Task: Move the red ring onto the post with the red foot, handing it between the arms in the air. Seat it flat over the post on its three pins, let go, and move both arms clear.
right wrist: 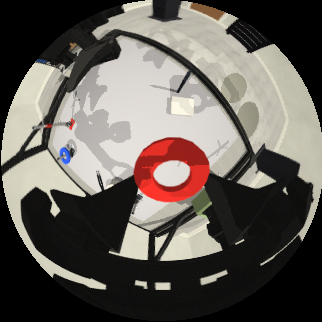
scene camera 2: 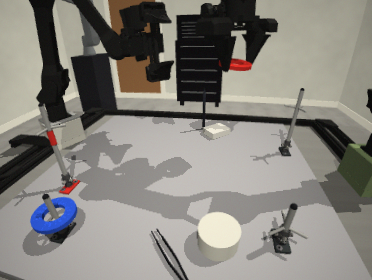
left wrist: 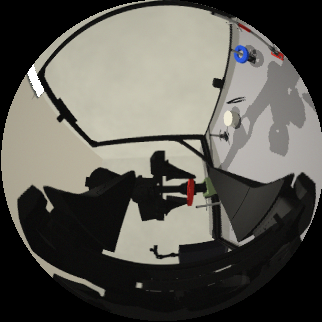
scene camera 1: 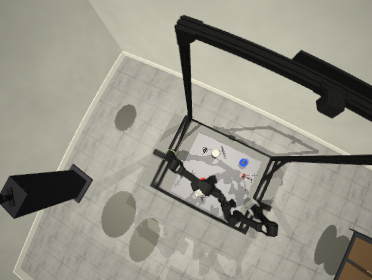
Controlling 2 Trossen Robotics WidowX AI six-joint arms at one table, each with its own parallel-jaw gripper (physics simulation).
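Where they show: left gripper, between the fingertips: [scene camera 2: 171,42] [left wrist: 172,172] [scene camera 1: 221,191]; right gripper, between the fingertips: [right wrist: 170,176] [scene camera 2: 237,69] [left wrist: 193,188]; left arm's base, origin of its link: [right wrist: 70,59] [scene camera 2: 58,117] [scene camera 1: 255,208]; right arm's base, origin of its link: [right wrist: 210,209] [left wrist: 203,187] [scene camera 1: 170,155].
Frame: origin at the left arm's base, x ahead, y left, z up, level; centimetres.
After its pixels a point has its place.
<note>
The red ring [scene camera 1: 202,179] {x 50.6, y 21.2, z 16.1 cm} [scene camera 2: 239,65] {x 50.5, y 19.8, z 16.3 cm} [left wrist: 190,192] {x 45.2, y 21.2, z 16.7 cm} [right wrist: 143,172] {x 47.2, y 19.9, z 16.5 cm} is held high above the table, nearly level in scene camera 2. My right gripper [scene camera 2: 239,61] {x 49.2, y 21.9, z 15.1 cm} [right wrist: 170,176] {x 49.2, y 21.9, z 15.1 cm} is shut on it, with a finger at each side. My left gripper [scene camera 2: 167,42] {x 36.2, y 15.4, z 20.6 cm} is open and empty, also high up, to the left of the ring in scene camera 2 and apart from it. The post with the red foot [scene camera 2: 59,157] {x 27.1, y -10.3, z 0.7 cm} [right wrist: 60,124] {x 27.0, y -10.0, z -0.9 cm} stands at the left in scene camera 2, its thin pins crossing it near the top. Its red foot [scene camera 2: 69,186] {x 27.6, y -10.7, z -6.5 cm} [left wrist: 277,54] lies on the table.
A blue ring [scene camera 2: 71,209] {x 39.4, y -14.5, z -2.3 cm} [left wrist: 241,47] sits tilted on a short post near the red-footed one. A white cylinder [scene camera 2: 219,236] {x 60.1, y -3.0, z -3.8 cm}, black tweezers [scene camera 2: 167,255] {x 54.9, y -8.9, z -6.3 cm} and another short post [scene camera 2: 290,220] {x 68.0, y 3.3, z -1.2 cm} are nearer. A tall post [scene camera 2: 295,117] {x 61.5, y 33.4, z 3.2 cm}, a thin dark rod [scene camera 2: 203,110] {x 34.2, y 32.0, z -0.6 cm} and a cream block [scene camera 2: 216,131] {x 40.8, y 29.6, z -5.3 cm} stand farther back.
</note>
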